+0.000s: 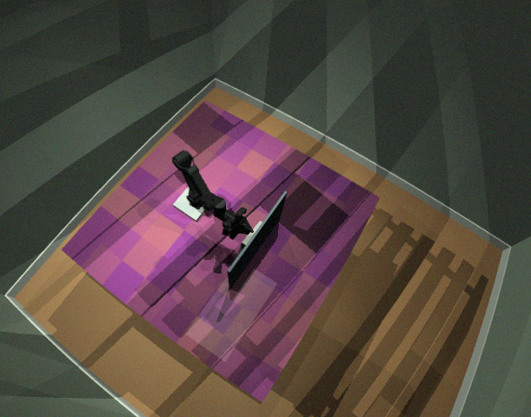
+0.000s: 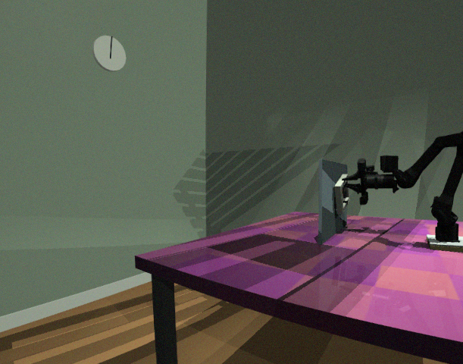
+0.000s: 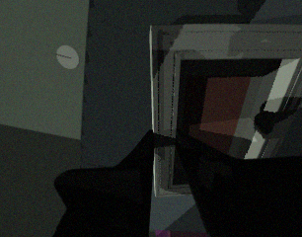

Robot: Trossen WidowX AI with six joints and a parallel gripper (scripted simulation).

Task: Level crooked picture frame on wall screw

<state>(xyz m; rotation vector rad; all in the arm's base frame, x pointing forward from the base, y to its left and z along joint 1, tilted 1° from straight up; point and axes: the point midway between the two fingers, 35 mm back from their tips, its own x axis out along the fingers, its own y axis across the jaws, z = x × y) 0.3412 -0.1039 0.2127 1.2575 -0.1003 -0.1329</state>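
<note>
My gripper tip is now 1 cm short of the picture frame, 2 cm to the left of it and 5 cm above it. Also, from my gripper tip: wall panel (2 cm ahead, 7 cm below).
</note>
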